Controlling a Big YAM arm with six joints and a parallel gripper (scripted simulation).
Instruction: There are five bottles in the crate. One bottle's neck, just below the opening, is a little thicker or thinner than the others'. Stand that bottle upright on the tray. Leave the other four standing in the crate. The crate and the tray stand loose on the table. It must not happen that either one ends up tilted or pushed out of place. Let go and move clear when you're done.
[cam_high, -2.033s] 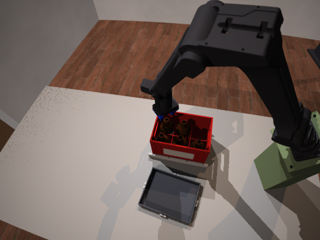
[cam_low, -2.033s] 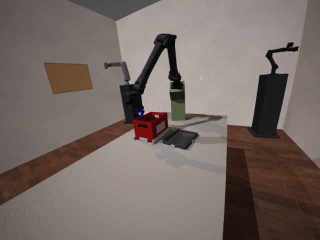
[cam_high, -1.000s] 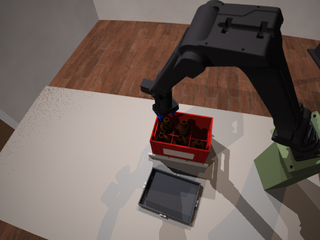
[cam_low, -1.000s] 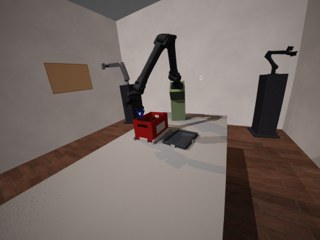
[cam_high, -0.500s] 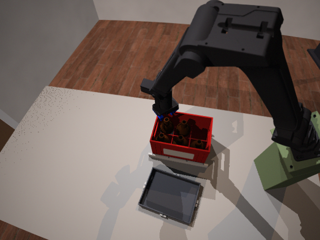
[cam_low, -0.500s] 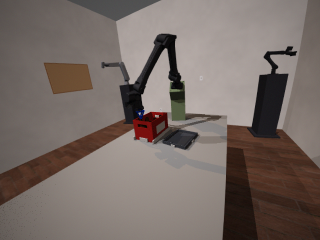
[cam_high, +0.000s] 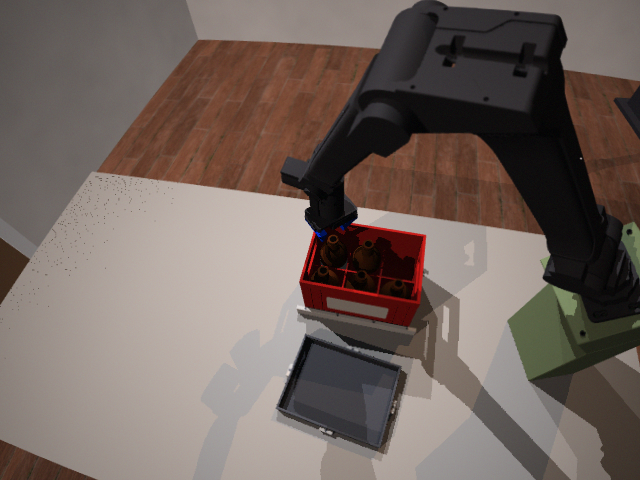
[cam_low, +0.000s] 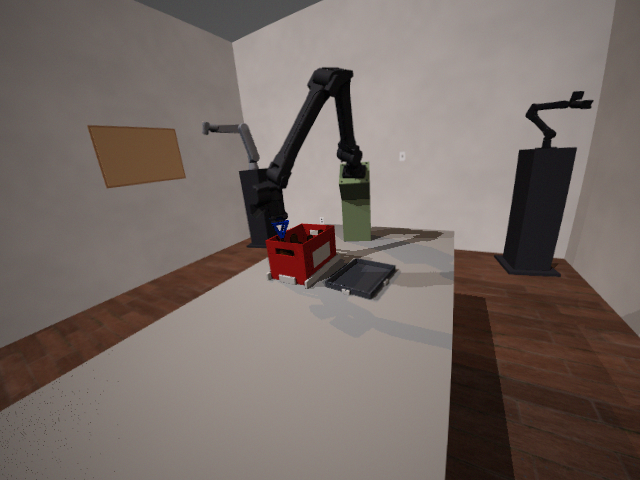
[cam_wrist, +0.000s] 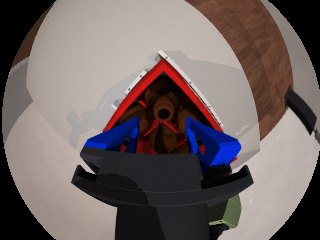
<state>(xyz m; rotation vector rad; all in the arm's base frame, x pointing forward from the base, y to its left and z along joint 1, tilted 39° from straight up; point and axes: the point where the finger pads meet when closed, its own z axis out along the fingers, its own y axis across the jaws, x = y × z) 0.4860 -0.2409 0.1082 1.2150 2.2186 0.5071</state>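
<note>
Right now my hand is 100 mm above the brown bottle, 90 mm to the right of it and 20 mm short of it. From my hand the other things lie so: dark grey tray (330 mm to the left, 180 mm below, 20 mm behind); crate (110 mm below, 80 mm behind, 60 mm to the left).
</note>
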